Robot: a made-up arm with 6 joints.
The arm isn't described. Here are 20 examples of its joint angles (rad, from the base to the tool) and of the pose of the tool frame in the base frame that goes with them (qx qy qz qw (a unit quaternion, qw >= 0); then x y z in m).
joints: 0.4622 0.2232 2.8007 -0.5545 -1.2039 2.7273
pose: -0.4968 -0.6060 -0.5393 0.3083 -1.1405 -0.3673 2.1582
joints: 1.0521 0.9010 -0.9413 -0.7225 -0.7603 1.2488
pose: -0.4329 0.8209 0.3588 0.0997 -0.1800 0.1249 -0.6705
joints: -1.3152 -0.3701 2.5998 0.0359 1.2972 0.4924
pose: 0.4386 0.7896 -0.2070 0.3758 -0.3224 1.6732 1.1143
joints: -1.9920 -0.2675 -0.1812 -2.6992 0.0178 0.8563
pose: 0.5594 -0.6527 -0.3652 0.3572 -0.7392 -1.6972 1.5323
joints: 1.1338 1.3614 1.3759 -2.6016 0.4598 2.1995
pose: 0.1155 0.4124 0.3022 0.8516 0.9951 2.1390 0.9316
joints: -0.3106 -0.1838 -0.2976 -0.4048 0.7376 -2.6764
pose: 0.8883 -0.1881 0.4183 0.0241 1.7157 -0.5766 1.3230
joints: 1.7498 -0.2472 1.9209 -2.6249 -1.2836 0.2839
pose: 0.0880 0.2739 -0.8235 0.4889 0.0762 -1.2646 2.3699
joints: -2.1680 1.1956 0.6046 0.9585 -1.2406 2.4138
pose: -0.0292 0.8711 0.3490 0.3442 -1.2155 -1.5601 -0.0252
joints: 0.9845 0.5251 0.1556 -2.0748 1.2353 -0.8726
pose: 0.9434 0.0143 -0.2262 0.2421 1.1826 1.4756 0.6352
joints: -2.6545 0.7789 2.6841 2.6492 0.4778 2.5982
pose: -0.2858 -0.4230 -0.6074 0.6087 0.1877 -0.0404 2.7661
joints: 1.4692 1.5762 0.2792 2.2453 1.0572 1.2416
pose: 0.1844 0.6523 -0.7049 0.2090 -0.1010 1.0276 -0.9108
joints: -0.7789 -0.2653 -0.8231 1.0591 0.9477 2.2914
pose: -0.9771 -0.0683 -0.1541 0.1296 1.2859 -0.9773 0.4773
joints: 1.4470 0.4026 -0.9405 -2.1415 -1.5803 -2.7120
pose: -0.1063 -0.1506 0.8815 0.4346 -0.1704 0.9667 -0.3407
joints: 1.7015 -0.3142 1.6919 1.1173 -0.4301 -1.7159
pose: 0.7615 -0.1075 0.6012 0.2169 0.0796 -0.8737 2.8276
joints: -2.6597 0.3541 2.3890 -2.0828 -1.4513 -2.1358
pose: 0.8421 -0.0726 -0.1328 0.5177 0.7376 0.0614 2.5504
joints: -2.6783 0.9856 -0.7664 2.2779 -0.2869 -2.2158
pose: -0.7414 -0.2324 0.6277 0.0488 -0.2996 -0.1925 -0.8317
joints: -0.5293 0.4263 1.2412 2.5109 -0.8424 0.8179
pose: 0.5606 -0.3155 0.7473 0.1666 1.0872 -0.7776 2.6319
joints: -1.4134 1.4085 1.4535 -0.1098 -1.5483 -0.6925
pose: 0.7373 0.3313 -0.5465 0.2192 0.4841 -2.1934 0.7827
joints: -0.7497 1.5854 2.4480 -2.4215 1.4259 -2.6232
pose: -0.0898 0.4550 -0.6497 0.6023 1.1182 -1.2149 1.9209
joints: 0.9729 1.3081 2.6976 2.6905 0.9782 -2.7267
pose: 0.0374 -0.0788 0.5609 0.8233 0.3905 0.8317 2.5209
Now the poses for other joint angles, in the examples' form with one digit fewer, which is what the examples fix.
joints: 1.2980 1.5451 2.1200 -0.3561 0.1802 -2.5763
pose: -0.667 -0.567 -0.389 0.287 0.477 1.919 1.926
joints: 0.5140 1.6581 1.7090 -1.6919 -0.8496 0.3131
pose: 0.466 0.515 0.511 0.507 1.895 1.337 1.018
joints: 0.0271 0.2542 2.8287 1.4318 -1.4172 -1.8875
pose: 0.733 -0.640 0.158 0.166 -1.214 -0.235 2.038
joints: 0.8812 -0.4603 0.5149 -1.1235 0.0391 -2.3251
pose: -0.627 -0.460 -0.436 0.452 0.476 0.621 2.788
